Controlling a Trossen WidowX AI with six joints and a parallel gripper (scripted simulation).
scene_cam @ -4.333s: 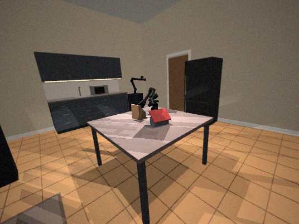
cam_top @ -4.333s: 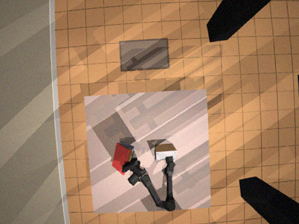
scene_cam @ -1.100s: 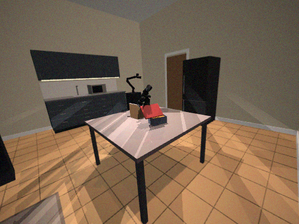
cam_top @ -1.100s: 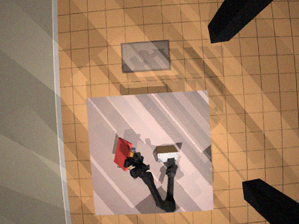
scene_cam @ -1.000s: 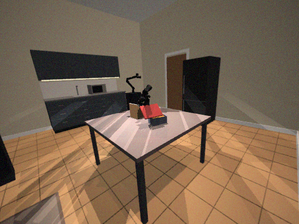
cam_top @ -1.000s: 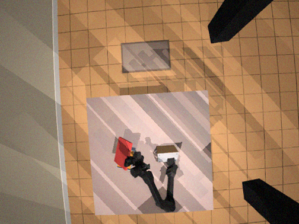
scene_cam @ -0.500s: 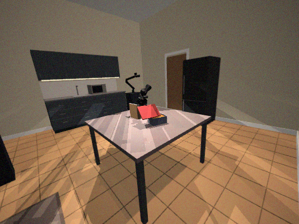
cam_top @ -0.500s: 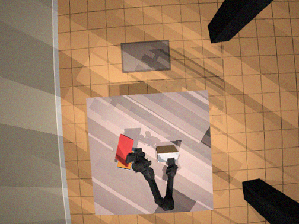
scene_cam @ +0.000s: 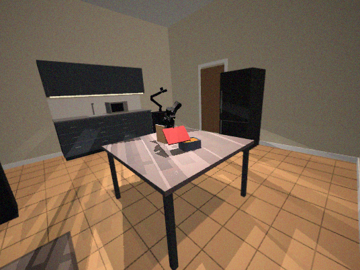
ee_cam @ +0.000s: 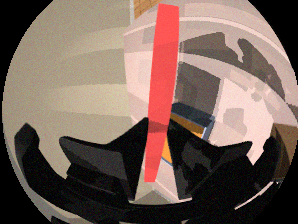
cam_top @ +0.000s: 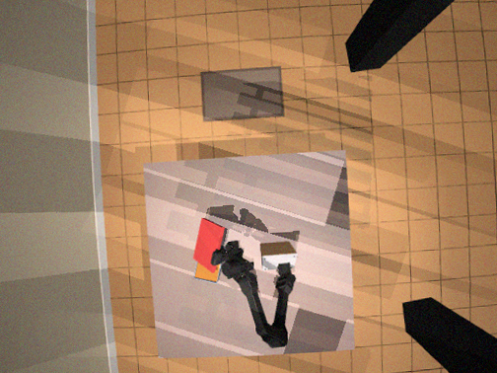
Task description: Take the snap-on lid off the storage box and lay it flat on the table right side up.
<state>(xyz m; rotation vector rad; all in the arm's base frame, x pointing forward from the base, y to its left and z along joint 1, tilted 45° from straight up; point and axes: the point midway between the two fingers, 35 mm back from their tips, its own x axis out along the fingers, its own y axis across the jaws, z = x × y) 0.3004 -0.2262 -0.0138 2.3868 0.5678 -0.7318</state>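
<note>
Right now my gripper tip is 60 mm short of the red lid, 20 mm to the left of it and 50 mm above it. From my gripper tip the other things lie so: storage box 100 mm ahead, 120 mm to the left, 180 mm below.
</note>
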